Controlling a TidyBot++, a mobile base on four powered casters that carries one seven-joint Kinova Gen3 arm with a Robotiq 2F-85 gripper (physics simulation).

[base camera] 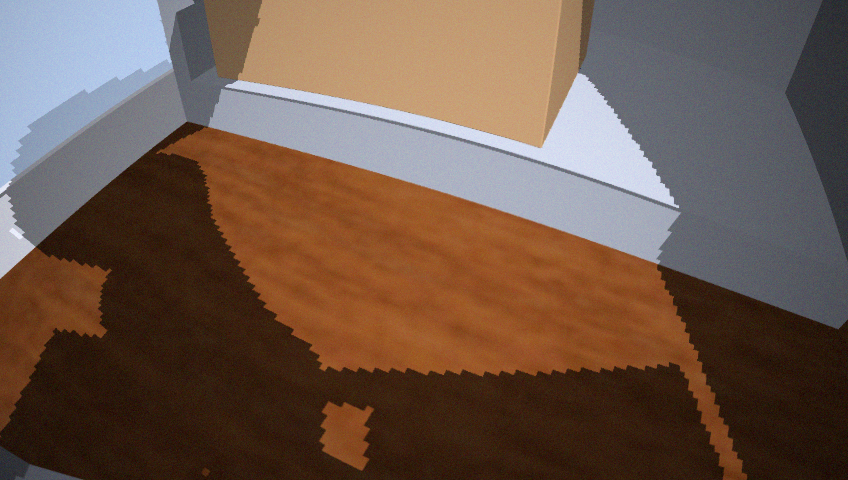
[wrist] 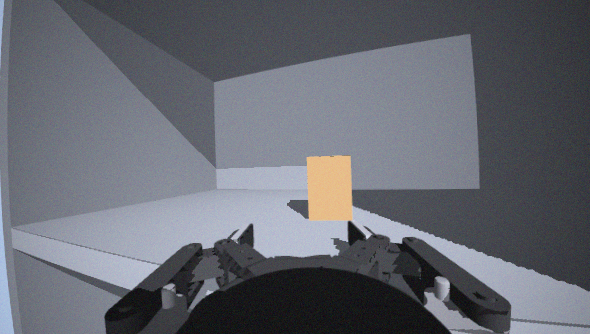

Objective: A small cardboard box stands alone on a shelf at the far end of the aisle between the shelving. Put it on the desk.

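Places are measured from the arm's base along level axes (x ahead, y left, z up), in millimetres.
Pixels of known places: gripper, fingertip midpoint: (wrist: 300,232).
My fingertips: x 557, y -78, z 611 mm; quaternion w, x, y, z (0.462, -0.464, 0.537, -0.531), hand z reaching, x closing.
Note:
Ahead of a thing's pixels: the offset from my fingertips to its top centre. "spot": to the spot under its first point. Level surfaces: height alone.
The small cardboard box {dx +101, dy -61, dz +73 mm} (wrist: 330,188) stands upright on the pale shelf {dz -17 mm} (wrist: 210,210) in the wrist view, its front face towards me. My gripper (wrist: 300,232) is open and empty, its fingers pointing at the box from the front. The box appears beyond the fingertips and right of the middle between them, its right edge nearly in line with the right fingertip. The gripper does not show in the base camera view. The desk does not show in either view.
In the wrist view, a grey side panel (wrist: 90,130) stands left of the shelf and a grey back panel (wrist: 345,115) behind the box. In the base camera view, a large cardboard box {spot: dx +17, dy +111, dz -866 mm} (base camera: 404,59) stands on a low white shelf (base camera: 612,142) above the brown wooden floor {dz -1007 mm} (base camera: 446,267).

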